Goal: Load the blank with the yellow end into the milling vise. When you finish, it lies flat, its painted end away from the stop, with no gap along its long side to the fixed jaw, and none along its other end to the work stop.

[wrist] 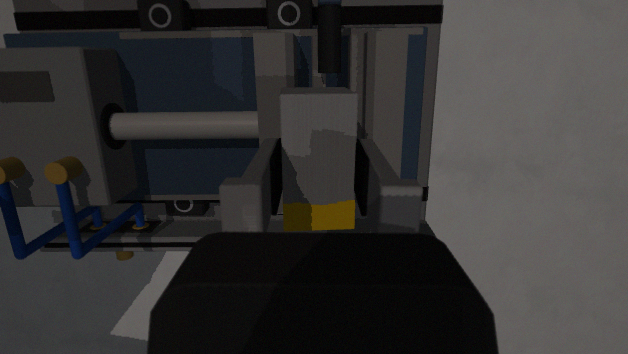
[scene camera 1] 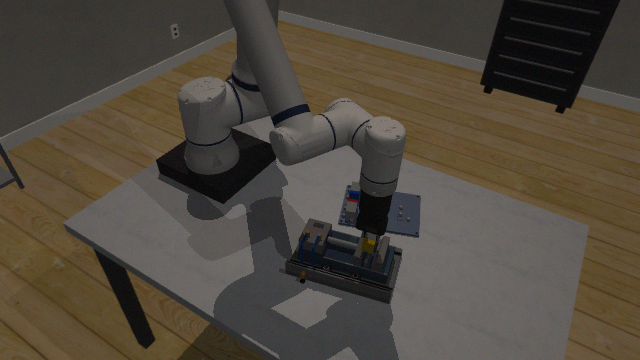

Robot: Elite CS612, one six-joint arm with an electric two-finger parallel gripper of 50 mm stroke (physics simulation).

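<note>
The blank (scene camera 1: 368, 245) (wrist: 320, 145) is a grey block with a yellow end. My gripper (scene camera 1: 371, 238) (wrist: 318, 162) is shut on its long sides and holds it over the gap between the vise jaws. Its yellow end points away from the dark work stop (wrist: 329, 42); its other end points toward the stop. In the wrist view the blank overlaps the edge of the moving jaw (scene camera 1: 358, 253) (wrist: 273, 60), left of it. The fixed jaw (scene camera 1: 382, 252) (wrist: 391, 95) stands to the right. The blank looks higher than the jaws; its underside is hidden.
The vise's actuator block (scene camera 1: 315, 239) (wrist: 45, 125) with blue hoses stands left, joined by a rod (scene camera 1: 342, 242) (wrist: 185, 125) to the moving jaw. A blue-grey plate (scene camera 1: 411, 220) with small parts lies behind the vise. Clamps (wrist: 160, 16) sit along the vise base.
</note>
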